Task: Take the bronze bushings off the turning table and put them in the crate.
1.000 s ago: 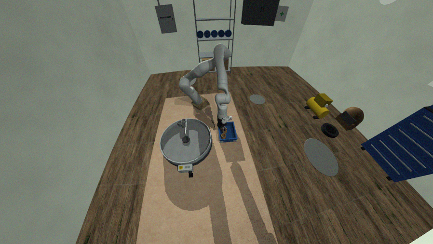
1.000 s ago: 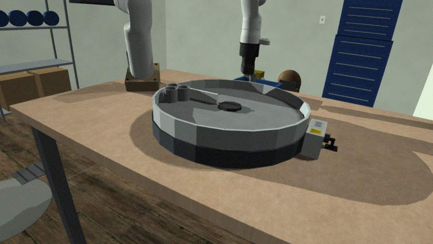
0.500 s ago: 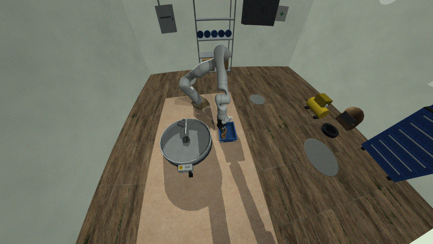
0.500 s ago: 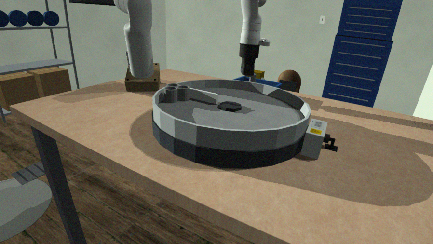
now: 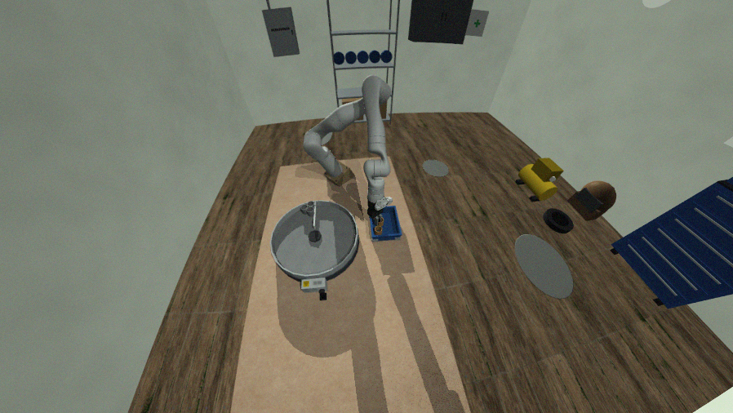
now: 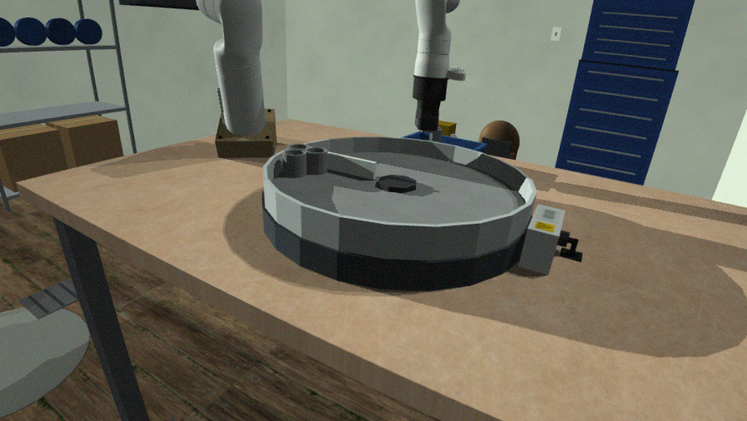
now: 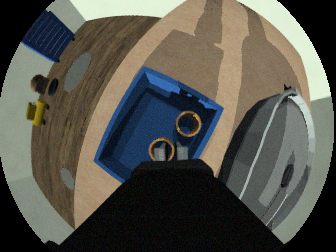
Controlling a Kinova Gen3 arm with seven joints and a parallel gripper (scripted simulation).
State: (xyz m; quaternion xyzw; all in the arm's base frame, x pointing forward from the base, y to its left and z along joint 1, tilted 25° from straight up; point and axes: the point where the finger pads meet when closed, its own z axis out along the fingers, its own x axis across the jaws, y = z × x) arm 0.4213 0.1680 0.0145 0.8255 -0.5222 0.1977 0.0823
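Now: hand 30 mm to the right of the blue crate, 20 mm above it and 10 mm short of it. The rest, counted from my hand: grey turning table 330 mm to the right, 20 mm ahead, 10 mm above.
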